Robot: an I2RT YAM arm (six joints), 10 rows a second.
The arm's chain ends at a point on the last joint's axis. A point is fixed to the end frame.
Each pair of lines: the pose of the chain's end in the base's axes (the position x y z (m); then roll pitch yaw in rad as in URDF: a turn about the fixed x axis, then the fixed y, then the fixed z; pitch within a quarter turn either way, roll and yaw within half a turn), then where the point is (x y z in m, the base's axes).
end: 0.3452 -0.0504 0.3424 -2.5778 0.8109 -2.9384
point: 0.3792 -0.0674 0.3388
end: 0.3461 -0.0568 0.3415 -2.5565 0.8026 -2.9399
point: 0.3798 -0.0745 0.3380
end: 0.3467 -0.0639 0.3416 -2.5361 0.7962 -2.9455
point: 0.3801 -0.0823 0.3383
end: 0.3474 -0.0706 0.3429 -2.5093 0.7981 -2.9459
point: 0.3804 -0.0897 0.3401
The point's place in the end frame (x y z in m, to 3 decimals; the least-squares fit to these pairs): -0.018 -0.007 0.033
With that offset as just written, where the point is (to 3 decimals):
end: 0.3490 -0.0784 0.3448 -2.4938 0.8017 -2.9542
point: 0.382 -0.098 0.342
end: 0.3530 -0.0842 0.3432 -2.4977 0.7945 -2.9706
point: 0.385 -0.104 0.340
